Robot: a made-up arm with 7 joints. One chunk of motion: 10 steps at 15 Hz.
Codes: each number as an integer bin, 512 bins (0 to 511) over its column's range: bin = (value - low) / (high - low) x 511, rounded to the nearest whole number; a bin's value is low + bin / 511 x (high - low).
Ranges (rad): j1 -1.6..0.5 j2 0..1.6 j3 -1.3..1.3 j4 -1.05..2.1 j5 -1.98..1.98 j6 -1.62..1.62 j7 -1.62..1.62
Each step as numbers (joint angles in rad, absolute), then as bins.
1 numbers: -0.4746 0.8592 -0.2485 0.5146 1.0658 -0.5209 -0.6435
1 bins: 274 274 207 254 393 173 154
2 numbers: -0.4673 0.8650 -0.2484 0.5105 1.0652 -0.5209 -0.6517
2 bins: 276 276 207 253 393 173 153
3 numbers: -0.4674 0.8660 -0.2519 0.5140 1.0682 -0.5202 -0.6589
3 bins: 276 277 206 254 393 173 152
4 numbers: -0.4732 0.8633 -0.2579 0.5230 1.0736 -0.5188 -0.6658
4 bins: 274 276 205 255 394 174 150
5 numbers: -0.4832 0.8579 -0.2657 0.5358 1.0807 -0.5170 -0.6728
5 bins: 272 274 203 257 395 174 149
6 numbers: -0.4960 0.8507 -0.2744 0.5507 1.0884 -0.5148 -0.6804
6 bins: 269 272 202 260 396 174 148
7 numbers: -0.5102 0.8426 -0.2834 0.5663 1.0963 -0.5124 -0.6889
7 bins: 265 269 200 262 397 175 147
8 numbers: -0.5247 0.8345 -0.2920 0.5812 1.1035 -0.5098 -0.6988
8 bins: 262 267 198 265 398 175 145
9 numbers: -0.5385 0.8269 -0.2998 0.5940 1.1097 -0.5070 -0.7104
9 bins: 258 264 197 267 399 176 143
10 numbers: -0.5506 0.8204 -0.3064 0.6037 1.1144 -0.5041 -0.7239
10 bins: 255 262 195 268 399 176 141
